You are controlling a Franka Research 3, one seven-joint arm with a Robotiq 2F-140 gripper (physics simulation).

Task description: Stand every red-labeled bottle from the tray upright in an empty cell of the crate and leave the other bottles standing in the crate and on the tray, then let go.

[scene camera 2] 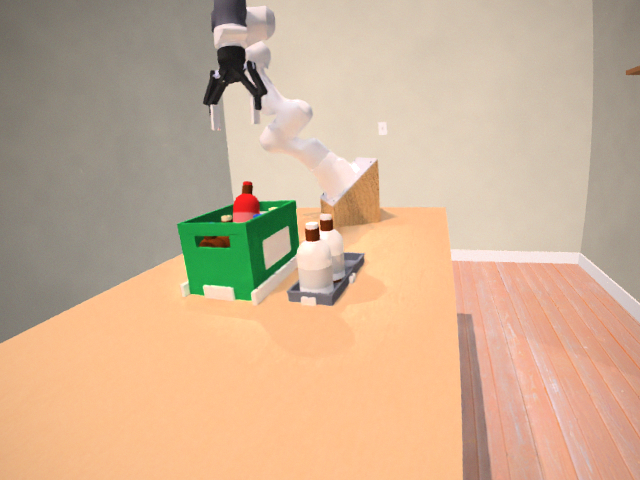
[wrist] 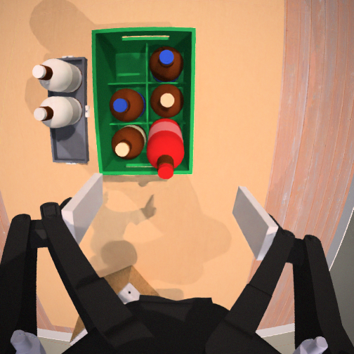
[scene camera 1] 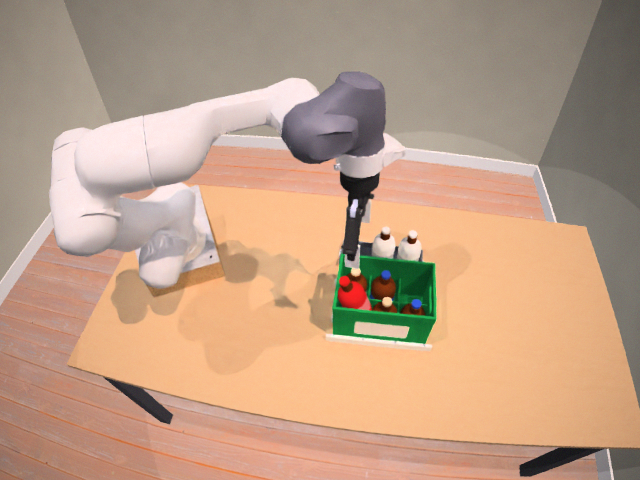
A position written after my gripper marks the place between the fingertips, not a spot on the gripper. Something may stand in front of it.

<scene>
I see my gripper [scene camera 2: 235, 127] and a red-labeled bottle [scene camera 1: 351, 294].
The red-labeled bottle also shows in scene camera 2 [scene camera 2: 246, 205] and in the wrist view [wrist: 164, 151]. My gripper also shows in the wrist view [wrist: 169, 194] and in scene camera 1 [scene camera 1: 358, 243].
</scene>
